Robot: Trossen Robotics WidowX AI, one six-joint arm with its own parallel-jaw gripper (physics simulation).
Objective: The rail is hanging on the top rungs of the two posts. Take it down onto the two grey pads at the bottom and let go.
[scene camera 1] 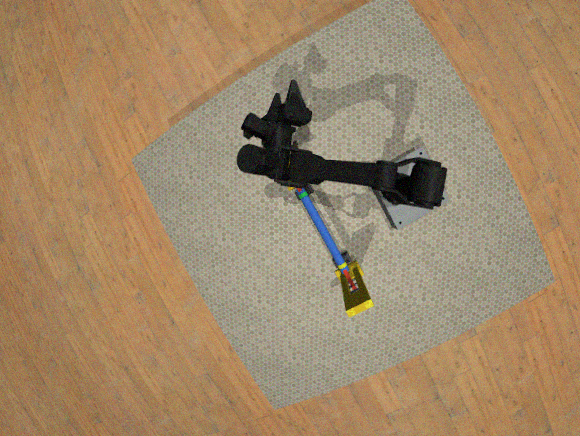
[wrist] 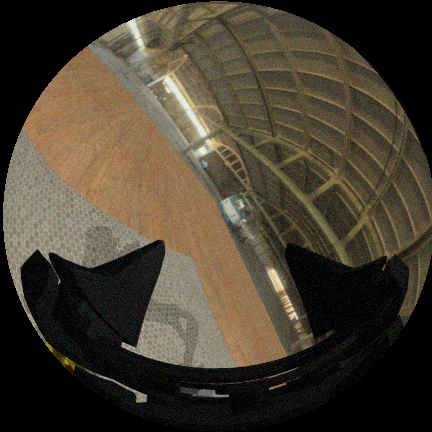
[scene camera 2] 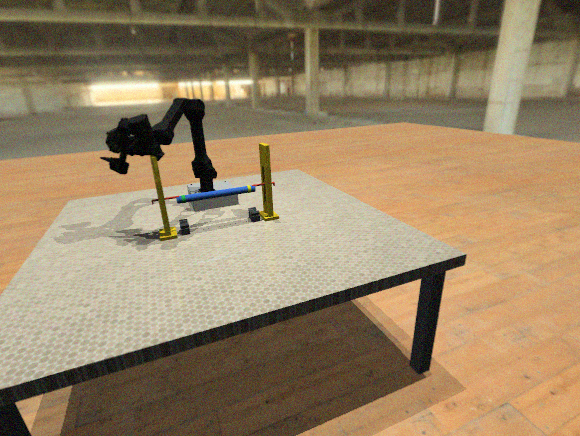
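Seen in the pictures: gripper, fingertip midpoint: [scene camera 1: 285, 87] [wrist: 227, 249] [scene camera 2: 103, 145]; arm's base at its link origin: [scene camera 2: 207, 190].
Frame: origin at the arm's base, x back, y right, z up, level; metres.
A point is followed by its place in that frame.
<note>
The rail [scene camera 1: 322, 227] @[x -0.255, y 0.027, z 0.069 m] [scene camera 2: 215, 194] @[x -0.271, y 0.027, z 0.059 m] is a blue bar with a green band, a yellow band and thin red ends. It hangs level between two yellow posts, the left one [scene camera 2: 159, 192] @[x -0.279, y 0.222, z 0.104 m] and the right one [scene camera 2: 267, 195] @[x -0.308, y -0.169, z 0.029 m], its ends at about their mid-height. In scene camera 1, the arm hides most of the green-banded end. Two small dark grey pads, one [scene camera 2: 184, 226] @[x -0.274, y 0.159, z -0.042 m] near the left post and one [scene camera 2: 254, 214] @[x -0.296, y -0.112, z -0.044 m] near the right post, sit on the table, below and apart from the rail. My gripper [scene camera 1: 285, 88] @[x -0.127, y 0.362, z 0.260 m] [wrist: 227, 249] @[x -0.127, y 0.362, z 0.260 m] is open and empty, high beyond the green-banded end, pointing away from the rail.
The arm [scene camera 1: 350, 172] @[x -0.135, y 0.110, z 0.367 m] [scene camera 2: 199, 140] @[x -0.044, y 0.012, z 0.233 m] rises from a grey base plate [scene camera 1: 412, 215] @[x 0.012, y -0.113, z -0.007 m] behind the rail and reaches over the left post. The square table [scene camera 1: 280, 350] @[x -0.690, y -0.324, z -0.075 m] [scene camera 2: 300, 260] @[x -0.669, y -0.116, z -0.075 m] has a hexagon-patterned top and stands on a wooden floor [scene camera 1: 75, 300] [scene camera 2: 500, 200].
</note>
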